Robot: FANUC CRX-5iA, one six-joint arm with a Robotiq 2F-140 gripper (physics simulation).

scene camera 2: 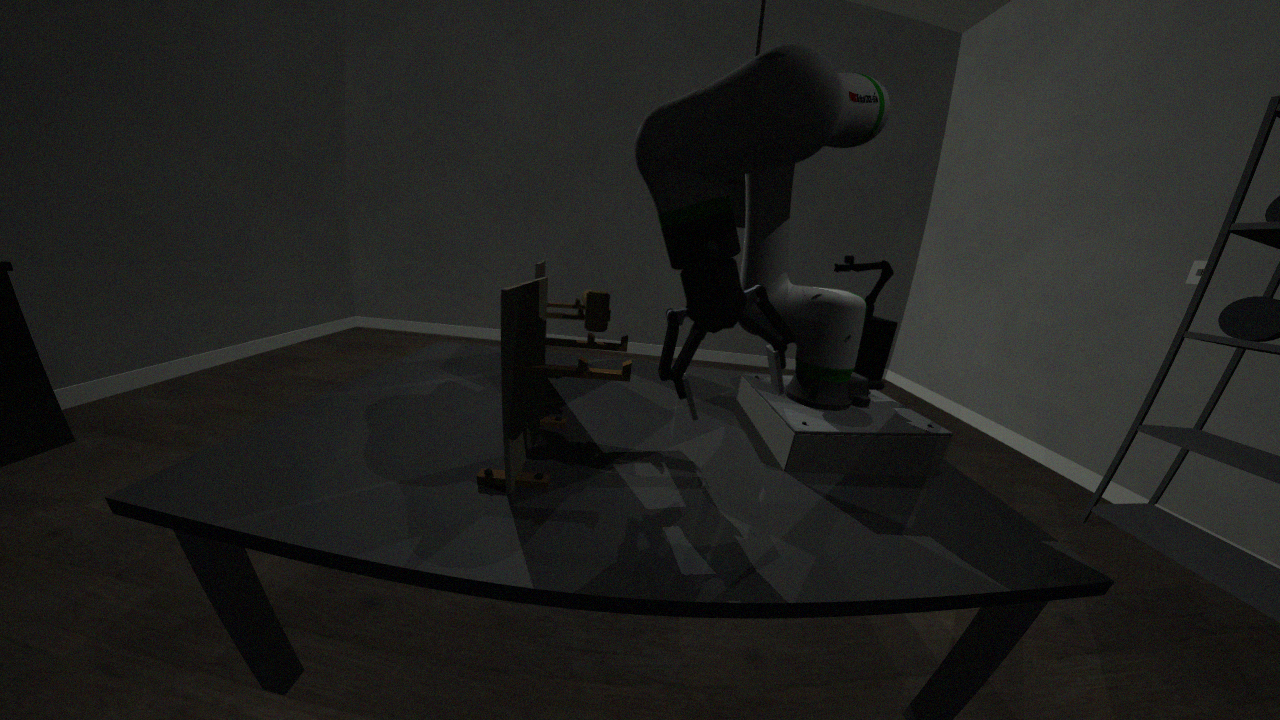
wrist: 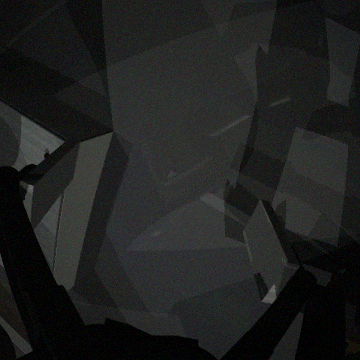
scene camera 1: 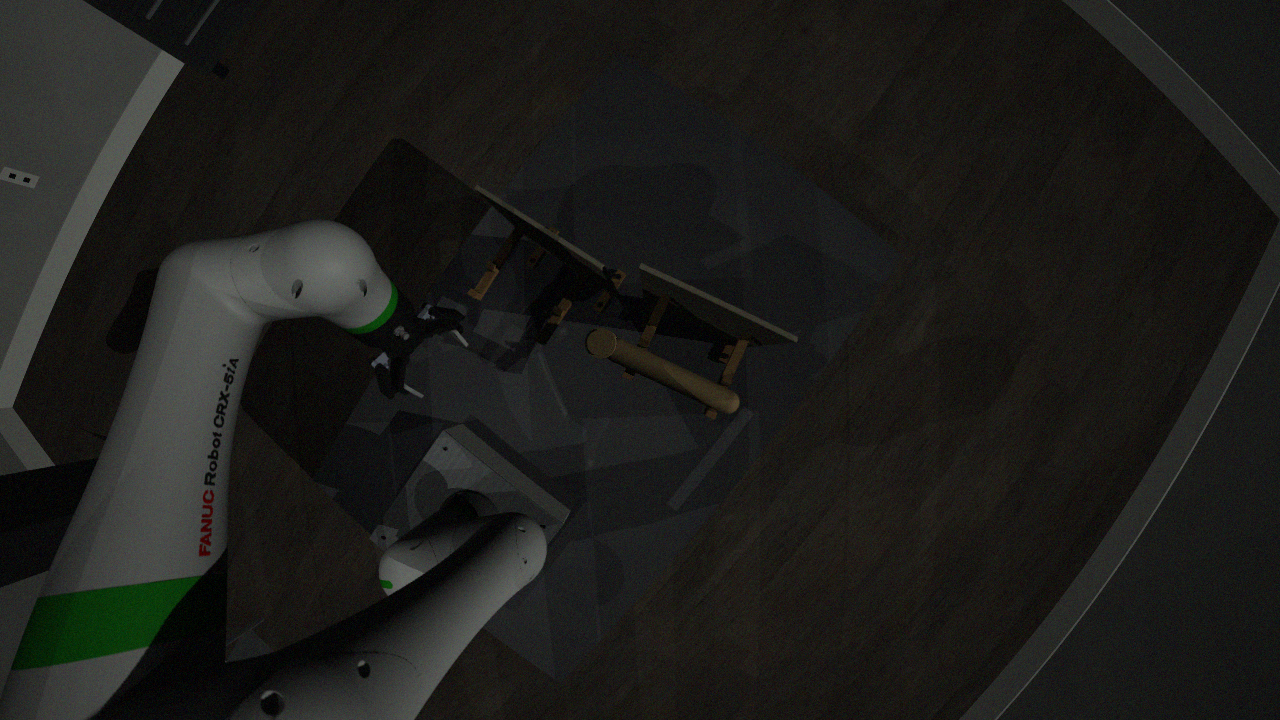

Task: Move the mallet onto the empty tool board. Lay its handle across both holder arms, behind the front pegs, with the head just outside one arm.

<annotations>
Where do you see a tool board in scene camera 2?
580, 316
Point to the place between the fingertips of my gripper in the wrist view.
At 165, 188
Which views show the wooden mallet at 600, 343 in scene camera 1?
Scene camera 2 and scene camera 1 only.
</annotations>
